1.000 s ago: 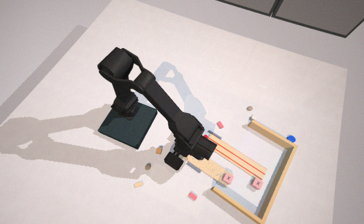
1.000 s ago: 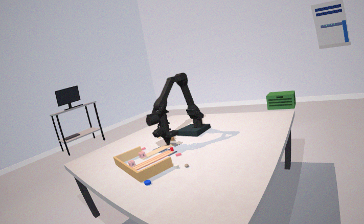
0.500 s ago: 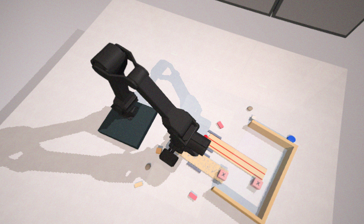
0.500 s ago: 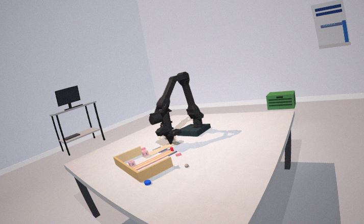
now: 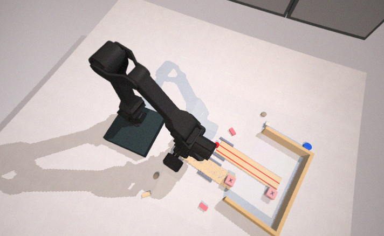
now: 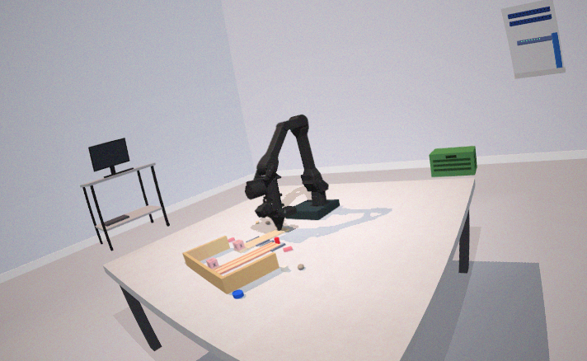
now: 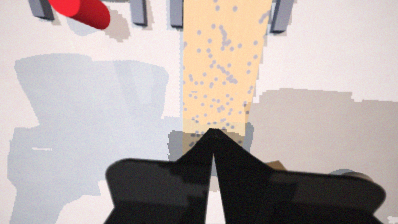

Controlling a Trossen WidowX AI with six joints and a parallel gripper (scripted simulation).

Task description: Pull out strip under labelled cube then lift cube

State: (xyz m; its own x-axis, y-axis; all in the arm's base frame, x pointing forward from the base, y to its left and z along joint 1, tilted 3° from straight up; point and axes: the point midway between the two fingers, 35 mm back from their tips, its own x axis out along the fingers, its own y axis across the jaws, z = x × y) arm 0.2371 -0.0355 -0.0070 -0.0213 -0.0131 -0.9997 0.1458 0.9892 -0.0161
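The orange cube lies 6 cm to the right of my gripper tip and 5 cm behind it. The rest, counted from my gripper tip: blue disc 42 cm ahead, 23 cm to the left.
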